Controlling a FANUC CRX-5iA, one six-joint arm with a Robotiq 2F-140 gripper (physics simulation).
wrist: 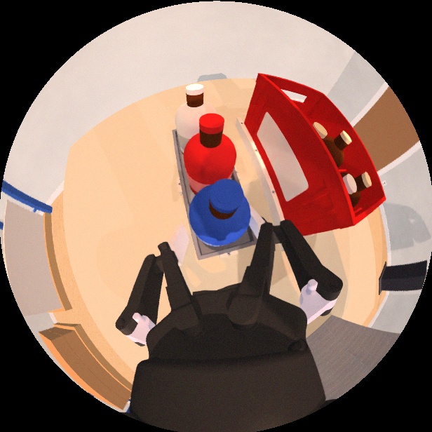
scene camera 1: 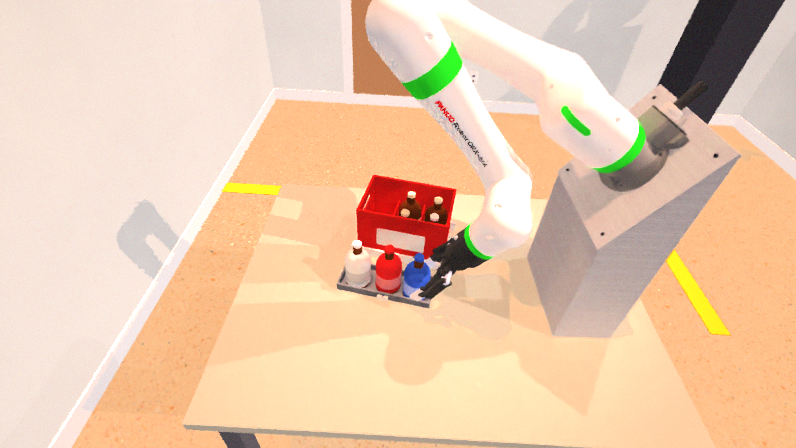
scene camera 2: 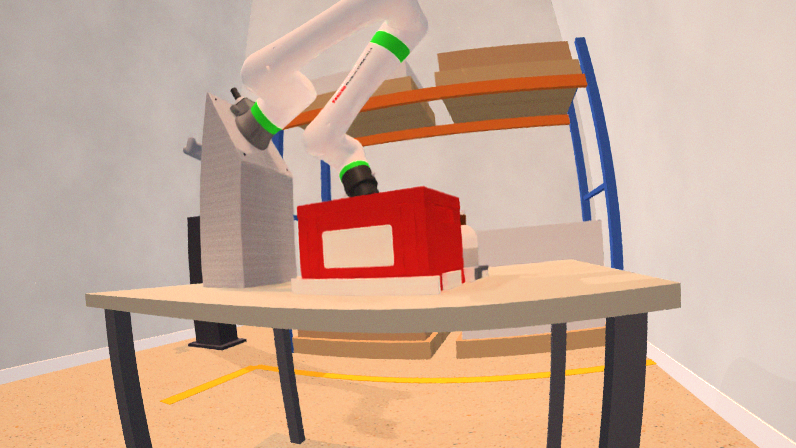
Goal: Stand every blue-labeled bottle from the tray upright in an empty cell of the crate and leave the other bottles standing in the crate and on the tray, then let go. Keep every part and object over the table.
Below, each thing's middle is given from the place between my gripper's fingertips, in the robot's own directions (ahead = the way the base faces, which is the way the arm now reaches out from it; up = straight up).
The blue-labeled bottle (scene camera 1: pixel 417 273) is 3 cm above my hand. The rest, counted from my hand: white bottle (scene camera 1: pixel 357 260): 17 cm ahead, 6 cm to the right, 3 cm above; then red bottle (scene camera 1: pixel 388 266): 8 cm ahead, 4 cm to the right, 3 cm above.
